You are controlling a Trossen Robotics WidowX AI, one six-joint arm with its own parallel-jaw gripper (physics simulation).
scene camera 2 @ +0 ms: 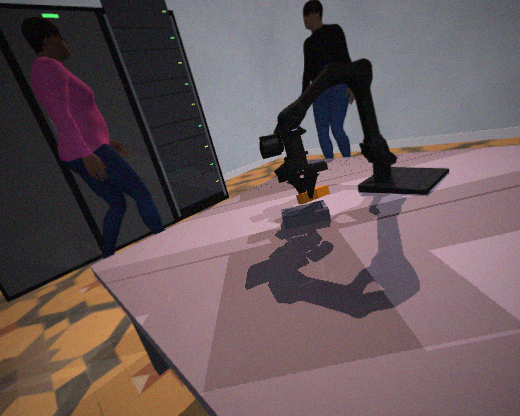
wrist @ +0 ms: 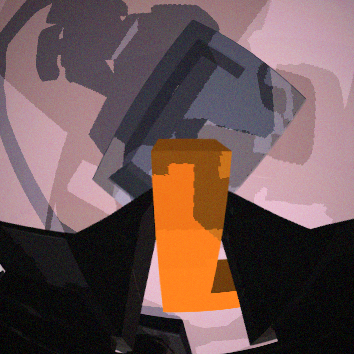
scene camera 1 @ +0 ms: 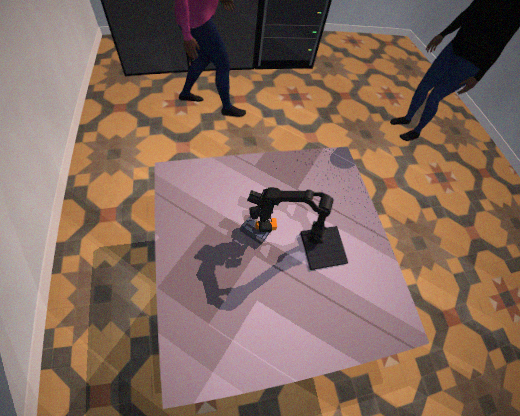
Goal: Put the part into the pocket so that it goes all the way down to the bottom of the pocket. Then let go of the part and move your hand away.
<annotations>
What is my gripper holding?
An orange block.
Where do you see a grey pocket block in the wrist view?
206, 85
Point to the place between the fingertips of my gripper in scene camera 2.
307, 199
</annotations>
